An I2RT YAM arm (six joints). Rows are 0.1 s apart.
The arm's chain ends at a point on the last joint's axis. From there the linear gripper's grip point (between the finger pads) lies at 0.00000 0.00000 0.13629 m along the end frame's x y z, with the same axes.
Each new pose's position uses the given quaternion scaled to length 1; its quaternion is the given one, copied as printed.
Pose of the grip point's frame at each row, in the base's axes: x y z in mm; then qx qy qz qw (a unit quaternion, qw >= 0):
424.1 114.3 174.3 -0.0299 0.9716 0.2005 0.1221
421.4 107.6 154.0 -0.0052 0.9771 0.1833 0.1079
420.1 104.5 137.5 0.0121 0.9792 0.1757 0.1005
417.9 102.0 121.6 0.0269 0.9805 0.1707 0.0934
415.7 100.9 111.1 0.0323 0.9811 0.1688 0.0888
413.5 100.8 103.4 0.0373 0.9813 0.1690 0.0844
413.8 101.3 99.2 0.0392 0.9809 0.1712 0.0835
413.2 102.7 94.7 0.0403 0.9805 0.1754 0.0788
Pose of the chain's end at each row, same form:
393.4 60.2 295.6 -0.0299 0.9716 0.2005 0.1221
392.9 58.6 278.0 -0.0052 0.9771 0.1833 0.1079
392.7 57.9 262.6 0.0121 0.9792 0.1757 0.1005
391.7 57.1 247.6 0.0269 0.9805 0.1707 0.0934
390.5 56.5 237.5 0.0323 0.9811 0.1688 0.0888
389.2 56.5 230.0 0.0373 0.9813 0.1690 0.0844
389.6 56.4 225.6 0.0392 0.9809 0.1712 0.0835
390.2 56.7 220.9 0.0403 0.9805 0.1754 0.0788

